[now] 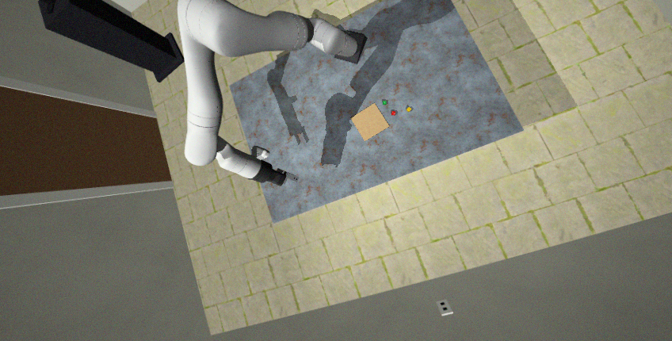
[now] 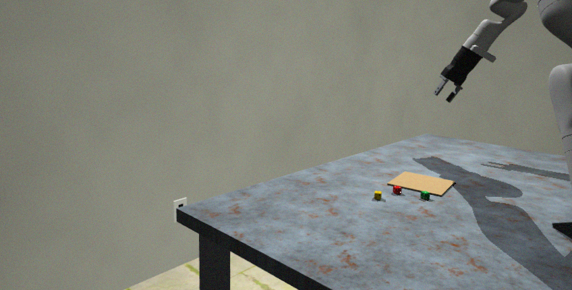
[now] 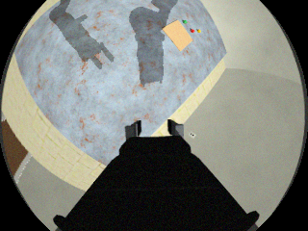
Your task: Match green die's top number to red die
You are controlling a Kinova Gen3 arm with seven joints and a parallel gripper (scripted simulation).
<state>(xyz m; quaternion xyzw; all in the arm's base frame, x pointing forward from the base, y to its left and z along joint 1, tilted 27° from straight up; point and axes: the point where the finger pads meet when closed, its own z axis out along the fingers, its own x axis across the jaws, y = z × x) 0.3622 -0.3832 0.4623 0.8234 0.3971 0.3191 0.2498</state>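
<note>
Now: hand 90 mm past the green die, 520 mm to the right of it and 200 mm above it. The rest, counted from my hand: red die 20 mm behind, 520 mm to the left, 200 mm below; tan mat 50 mm behind, 410 mm to the left, 210 mm below; yellow die 590 mm to the left, 200 mm below.
</note>
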